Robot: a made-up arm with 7 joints.
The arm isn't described. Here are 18 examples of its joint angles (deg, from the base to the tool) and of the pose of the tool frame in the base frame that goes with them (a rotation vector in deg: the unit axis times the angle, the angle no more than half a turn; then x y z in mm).
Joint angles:
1: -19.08 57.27 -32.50 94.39 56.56 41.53 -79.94
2: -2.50 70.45 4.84 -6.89 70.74 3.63 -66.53
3: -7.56 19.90 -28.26 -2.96 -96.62 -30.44 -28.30
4: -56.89 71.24 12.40 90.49 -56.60 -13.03 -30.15
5: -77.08 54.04 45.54 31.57 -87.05 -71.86 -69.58
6: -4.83 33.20 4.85 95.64 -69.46 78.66 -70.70
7: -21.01 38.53 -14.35 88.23 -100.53 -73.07 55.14
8: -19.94 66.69 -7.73 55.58 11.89 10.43 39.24
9: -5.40 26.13 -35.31 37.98 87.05 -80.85 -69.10
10: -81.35 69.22 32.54 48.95 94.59 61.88 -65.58
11: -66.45 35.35 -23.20 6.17 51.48 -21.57 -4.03
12: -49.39 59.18 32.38 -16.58 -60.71 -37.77 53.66
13: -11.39 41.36 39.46 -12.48 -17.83 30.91 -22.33
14: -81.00 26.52 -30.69 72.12 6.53 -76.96 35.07
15: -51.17 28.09 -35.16 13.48 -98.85 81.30 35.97
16: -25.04 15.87 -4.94 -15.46 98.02 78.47 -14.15
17: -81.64 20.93 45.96 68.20 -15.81 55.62 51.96
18: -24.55 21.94 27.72 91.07 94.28 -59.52 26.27
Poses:
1: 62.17 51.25 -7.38 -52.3 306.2 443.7
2: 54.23 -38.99 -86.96 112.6 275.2 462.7
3: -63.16 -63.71 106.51 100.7 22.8 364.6
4: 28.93 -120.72 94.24 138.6 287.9 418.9
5: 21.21 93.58 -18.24 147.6 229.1 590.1
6: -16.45 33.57 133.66 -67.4 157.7 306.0
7: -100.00 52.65 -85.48 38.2 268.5 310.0
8: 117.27 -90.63 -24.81 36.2 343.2 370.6
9: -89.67 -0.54 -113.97 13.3 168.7 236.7
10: 86.08 -55.63 57.79 110.5 302.9 511.4
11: -6.39 155.56 68.88 283.1 81.5 483.6
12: 39.88 89.27 -97.02 126.5 152.2 609.3
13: 25.24 -115.03 40.28 121.1 208.3 400.5
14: 31.54 166.75 -25.68 271.7 82.6 422.8
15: 4.43 -31.07 6.50 137.7 15.0 404.8
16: 118.46 -89.73 5.92 149.5 156.7 374.8
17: 53.73 -38.92 73.70 262.6 37.9 389.1
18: 1.60 -100.64 -17.11 -38.5 146.5 216.6
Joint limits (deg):
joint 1: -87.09..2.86
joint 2: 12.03..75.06
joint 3: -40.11..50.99
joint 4: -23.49..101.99
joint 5: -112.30..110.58
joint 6: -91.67..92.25
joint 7: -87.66..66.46
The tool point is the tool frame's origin. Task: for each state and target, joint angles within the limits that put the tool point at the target. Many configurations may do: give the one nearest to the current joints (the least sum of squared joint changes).
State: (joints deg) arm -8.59 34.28 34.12 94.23 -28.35 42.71 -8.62
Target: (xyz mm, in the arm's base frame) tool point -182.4 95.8 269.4
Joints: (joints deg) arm 2.86 21.40 22.45 93.29 -1.64 22.90 10.11
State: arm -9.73 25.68 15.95 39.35 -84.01 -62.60 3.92
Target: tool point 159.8 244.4 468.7
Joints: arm -34.43 51.28 21.70 34.89 -87.75 -61.46 6.58
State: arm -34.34 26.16 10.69 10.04 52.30 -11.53 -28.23
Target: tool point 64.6 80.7 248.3
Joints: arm -0.25 12.03 -12.09 1.37 38.69 -15.95 -31.50
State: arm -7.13 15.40 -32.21 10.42 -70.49 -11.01 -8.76
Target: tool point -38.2 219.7 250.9
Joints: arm -4.50 42.75 -32.43 56.81 -25.37 -7.07 18.99
